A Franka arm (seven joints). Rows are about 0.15 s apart.
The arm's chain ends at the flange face. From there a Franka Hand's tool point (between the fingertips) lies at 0.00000 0.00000 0.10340 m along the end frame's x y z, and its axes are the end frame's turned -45 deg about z.
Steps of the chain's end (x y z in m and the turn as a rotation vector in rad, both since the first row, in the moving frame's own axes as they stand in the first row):
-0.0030 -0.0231 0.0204 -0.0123 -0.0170 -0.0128
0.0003 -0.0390 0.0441 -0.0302 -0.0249 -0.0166
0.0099 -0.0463 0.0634 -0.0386 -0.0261 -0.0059
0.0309 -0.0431 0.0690 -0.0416 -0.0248 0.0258
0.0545 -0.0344 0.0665 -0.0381 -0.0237 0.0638
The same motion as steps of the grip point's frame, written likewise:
0.0121 -0.0188 0.0204 0.0033 -0.0207 -0.0128
0.0238 -0.0269 0.0440 -0.0037 -0.0390 -0.0166
0.0350 -0.0248 0.0633 -0.0088 -0.0457 -0.0059
0.0475 -0.0075 0.0689 -0.0119 -0.0470 0.0258
0.0583 0.0151 0.0664 -0.0102 -0.0437 0.0638

